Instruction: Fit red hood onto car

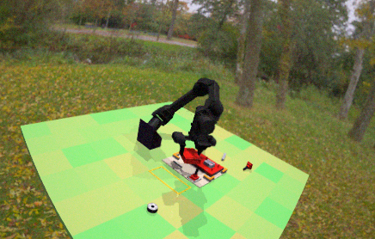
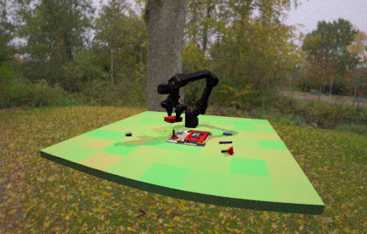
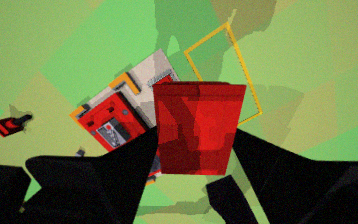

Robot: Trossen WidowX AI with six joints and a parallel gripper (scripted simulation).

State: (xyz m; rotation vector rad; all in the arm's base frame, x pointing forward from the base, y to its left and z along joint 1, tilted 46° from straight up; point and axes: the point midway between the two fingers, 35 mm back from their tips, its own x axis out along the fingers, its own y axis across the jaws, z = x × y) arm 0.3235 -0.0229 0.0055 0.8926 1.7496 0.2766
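Now: gripper tip 1 cm short of the grey engine block, 16 cm to the right of it and 9 cm above it. From my gripper tip the other things lie so: pale plate 2 cm behind, 12 cm to the left, 10 cm below; red hood right at my gripper tip; black wheel 12 cm ahead, 27 cm to the right, 10 cm below.
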